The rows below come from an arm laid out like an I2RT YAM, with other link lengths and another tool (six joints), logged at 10 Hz.
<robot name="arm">
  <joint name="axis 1" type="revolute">
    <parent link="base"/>
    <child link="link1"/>
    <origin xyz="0 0 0.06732"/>
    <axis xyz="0 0 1"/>
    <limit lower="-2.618" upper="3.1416"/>
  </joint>
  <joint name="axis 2" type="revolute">
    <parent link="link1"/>
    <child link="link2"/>
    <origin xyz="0.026 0.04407 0.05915" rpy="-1.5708 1.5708 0"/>
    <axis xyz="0 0 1"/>
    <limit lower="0" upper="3.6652"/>
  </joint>
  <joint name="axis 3" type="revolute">
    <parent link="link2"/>
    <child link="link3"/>
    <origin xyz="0 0.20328 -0.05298" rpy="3.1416 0 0"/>
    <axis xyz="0 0 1"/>
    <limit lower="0" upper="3.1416"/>
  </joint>
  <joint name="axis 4" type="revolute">
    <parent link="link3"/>
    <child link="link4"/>
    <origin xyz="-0.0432 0.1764 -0.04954" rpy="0 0 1.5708"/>
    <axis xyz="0 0 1"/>
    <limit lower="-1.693" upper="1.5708"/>
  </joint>
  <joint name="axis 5" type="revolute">
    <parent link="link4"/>
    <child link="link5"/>
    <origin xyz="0.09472 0.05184 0.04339" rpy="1.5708 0 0"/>
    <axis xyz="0 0 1"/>
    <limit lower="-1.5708" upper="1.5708"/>
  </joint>
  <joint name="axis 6" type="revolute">
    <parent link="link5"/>
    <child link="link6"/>
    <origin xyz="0.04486 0 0.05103" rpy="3.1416 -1.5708 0"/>
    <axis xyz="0 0 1"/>
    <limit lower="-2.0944" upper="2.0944"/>
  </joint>
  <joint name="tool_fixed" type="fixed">
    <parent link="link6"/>
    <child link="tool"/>
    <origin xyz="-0.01 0.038 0.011" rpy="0 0.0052 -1.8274"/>
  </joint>
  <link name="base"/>
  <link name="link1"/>
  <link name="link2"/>
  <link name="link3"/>
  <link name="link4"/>
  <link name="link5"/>
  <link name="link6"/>
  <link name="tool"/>
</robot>
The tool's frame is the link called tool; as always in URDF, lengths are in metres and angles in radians.
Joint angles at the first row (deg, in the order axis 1, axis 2, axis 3, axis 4, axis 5, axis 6):
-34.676, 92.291, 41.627, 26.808, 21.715, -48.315
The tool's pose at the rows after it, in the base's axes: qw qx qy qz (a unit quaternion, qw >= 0); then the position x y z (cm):
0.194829, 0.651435, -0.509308, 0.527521, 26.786, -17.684, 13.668
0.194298, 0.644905, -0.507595, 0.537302, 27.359, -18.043, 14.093
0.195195, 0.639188, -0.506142, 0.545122, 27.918, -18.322, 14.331
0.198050, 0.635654, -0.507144, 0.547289, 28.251, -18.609, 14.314
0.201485, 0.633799, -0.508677, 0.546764, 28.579, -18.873, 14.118
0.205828, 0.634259, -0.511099, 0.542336, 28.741, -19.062, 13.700
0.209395, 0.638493, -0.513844, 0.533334, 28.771, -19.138, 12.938
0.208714, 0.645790, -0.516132, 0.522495, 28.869, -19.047, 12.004
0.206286, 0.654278, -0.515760, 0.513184, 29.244, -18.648, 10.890
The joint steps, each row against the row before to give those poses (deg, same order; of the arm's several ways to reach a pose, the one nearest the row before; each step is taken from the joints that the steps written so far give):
0.000, 1.442, 1.114, 0.567, 0.022, 0.000
0.065, 1.094, 1.595, 0.854, 0.065, 0.022
0.218, 1.288, 1.335, 1.069, 0.349, 0.000
0.000, 1.204, 0.962, 0.635, 0.438, 0.000
0.044, 1.441, 0.938, 0.525, 0.524, 0.000
0.000, 1.333, 0.482, 0.349, 0.568, -0.022
0.002, 1.508, 0.000, 0.327, 0.417, 0.001
0.217, 1.771, 0.022, 0.131, 0.086, 0.261
0.940, 2.382, 0.021, 0.809, 0.372, 0.394

